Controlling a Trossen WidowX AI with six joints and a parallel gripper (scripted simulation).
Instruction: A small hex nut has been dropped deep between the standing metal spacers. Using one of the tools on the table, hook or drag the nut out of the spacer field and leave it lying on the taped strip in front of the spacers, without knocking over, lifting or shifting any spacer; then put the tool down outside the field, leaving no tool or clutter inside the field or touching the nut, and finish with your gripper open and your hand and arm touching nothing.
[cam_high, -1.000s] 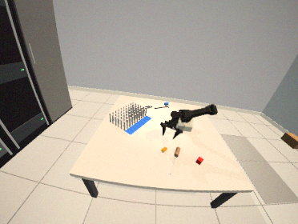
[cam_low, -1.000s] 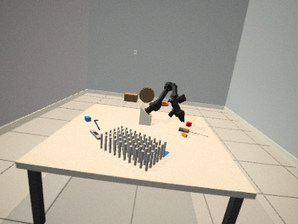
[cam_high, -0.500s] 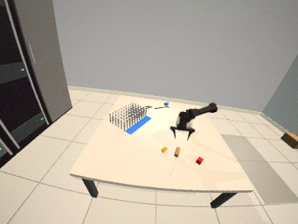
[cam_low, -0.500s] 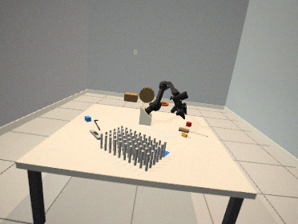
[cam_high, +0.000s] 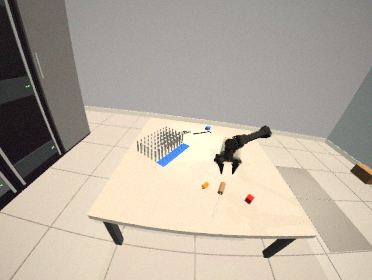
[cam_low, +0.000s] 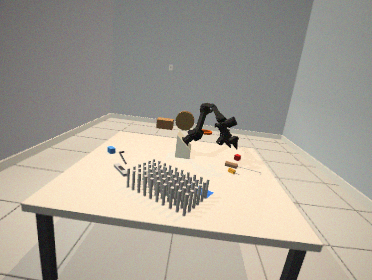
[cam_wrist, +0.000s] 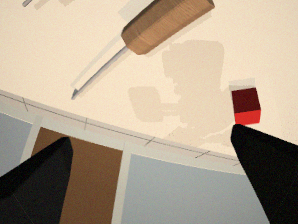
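My gripper tip is now 120 mm short of the orange-handled tool, 10 mm to the left of it and 130 mm above it. Also, from my gripper tip: flat grey tool 230 mm ahead, 730 mm to the right, 130 mm below; blue taped strip 320 mm ahead, 360 mm to the right, 140 mm below; red cube 170 mm behind, 90 mm to the left, 120 mm below.
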